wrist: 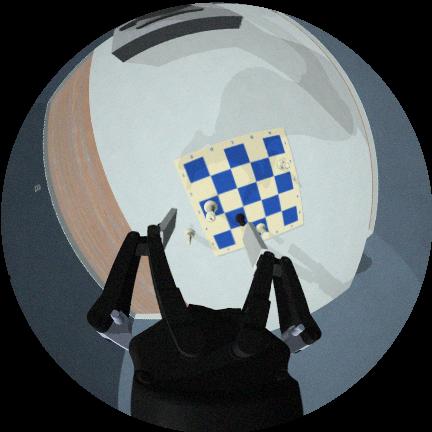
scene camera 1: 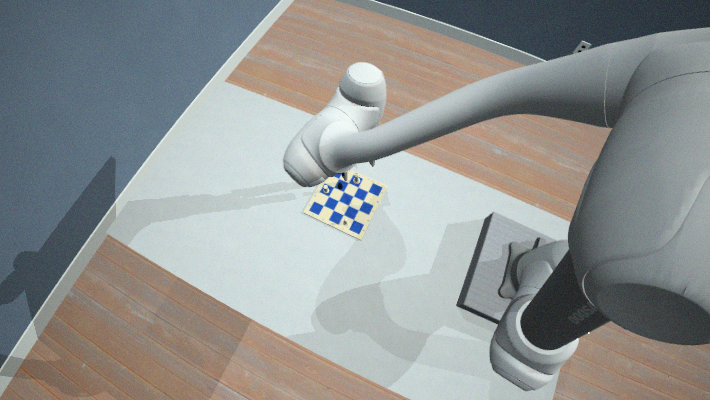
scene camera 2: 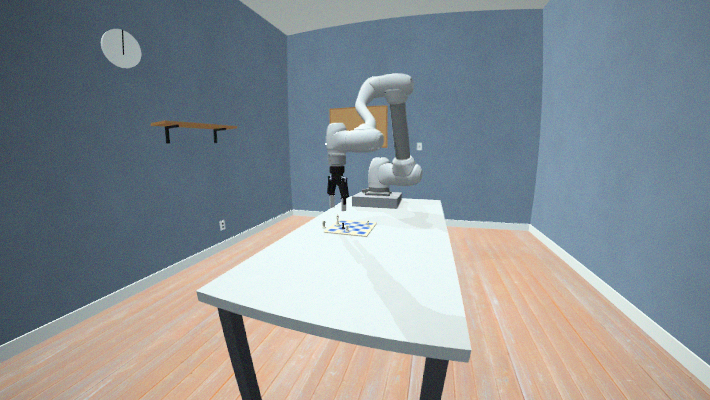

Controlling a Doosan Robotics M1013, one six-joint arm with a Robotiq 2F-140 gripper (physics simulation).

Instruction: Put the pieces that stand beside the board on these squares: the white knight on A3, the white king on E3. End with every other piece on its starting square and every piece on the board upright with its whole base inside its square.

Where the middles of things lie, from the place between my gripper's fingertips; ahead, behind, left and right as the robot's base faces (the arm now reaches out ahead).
My hand is 10 mm short of the chessboard (scene camera 1: 357, 203), 80 mm to the right of it and 90 mm above it.
